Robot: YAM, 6 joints.
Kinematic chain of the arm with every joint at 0, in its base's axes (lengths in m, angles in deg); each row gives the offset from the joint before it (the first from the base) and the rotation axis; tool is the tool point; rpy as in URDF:
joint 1: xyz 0 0 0.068 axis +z
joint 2: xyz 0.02 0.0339 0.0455 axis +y
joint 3: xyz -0.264 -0.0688 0 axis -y
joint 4: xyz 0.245 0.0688 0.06 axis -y
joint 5: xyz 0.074 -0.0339 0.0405 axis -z
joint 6: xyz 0.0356 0 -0.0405 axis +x
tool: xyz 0 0 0 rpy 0 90 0
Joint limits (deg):
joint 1: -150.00..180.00
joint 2: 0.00..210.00
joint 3: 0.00..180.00
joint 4: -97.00..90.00
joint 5: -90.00..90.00
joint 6: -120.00..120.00
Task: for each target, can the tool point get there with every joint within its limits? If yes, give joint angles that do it. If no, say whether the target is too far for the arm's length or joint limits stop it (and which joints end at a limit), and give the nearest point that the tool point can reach.
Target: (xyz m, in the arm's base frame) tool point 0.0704 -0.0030 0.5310
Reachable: yes | joints 13.94 43.84 87.16 -30.54 33.87 -5.43
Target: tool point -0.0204 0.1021 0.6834
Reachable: yes | joints -95.46 70.35 139.87 61.00 57.60 -98.93
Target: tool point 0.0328 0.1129 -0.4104
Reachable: no: joint limits stop it (at a limit: joint 2) | nearest point 0.0373 0.1286 -0.3617 | short by 0.051 m
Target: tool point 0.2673 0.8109 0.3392
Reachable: no: too far | nearest point 0.1954 0.5927 0.2770 | short by 0.238 m
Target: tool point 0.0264 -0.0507 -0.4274
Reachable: no: joint limits stop it (at a limit: joint 2) | nearest point 0.0440 -0.0844 -0.3462 | short by 0.090 m
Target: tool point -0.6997 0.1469 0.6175
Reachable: no: too far | nearest point -0.5154 0.1082 0.4809 | short by 0.233 m
